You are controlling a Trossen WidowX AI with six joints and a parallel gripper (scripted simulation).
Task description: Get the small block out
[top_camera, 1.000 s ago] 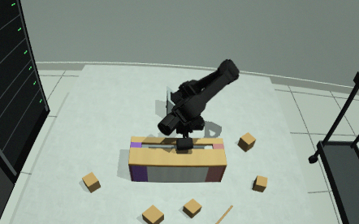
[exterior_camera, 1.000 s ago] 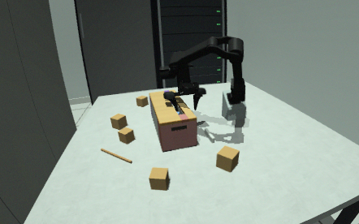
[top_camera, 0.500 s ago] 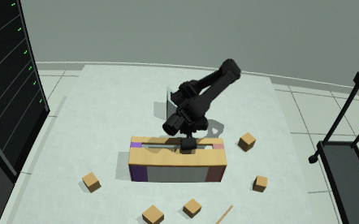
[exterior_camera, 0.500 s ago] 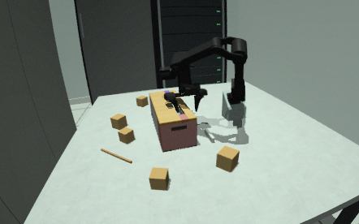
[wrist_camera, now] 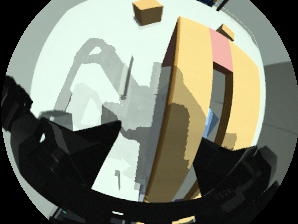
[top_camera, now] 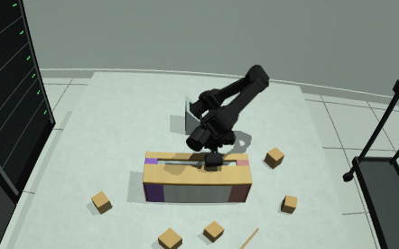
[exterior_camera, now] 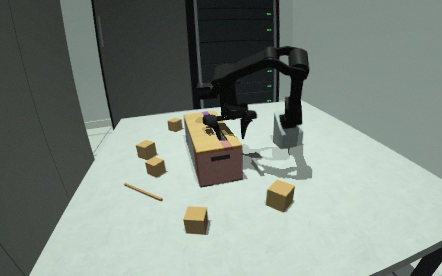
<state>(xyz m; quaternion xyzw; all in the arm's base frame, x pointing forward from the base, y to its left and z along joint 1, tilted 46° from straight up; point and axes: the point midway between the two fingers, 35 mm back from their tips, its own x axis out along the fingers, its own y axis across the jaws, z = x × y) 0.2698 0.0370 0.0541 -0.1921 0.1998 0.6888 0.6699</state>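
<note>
My gripper tip is 60 mm short of the blue block and 20 mm to the right of it. From my gripper tip the other things lie so: box 70 mm to the right, 30 mm below, 30 mm ahead; then thin wooden stick 340 mm ahead, 90 mm to the left, 90 mm below.
</note>
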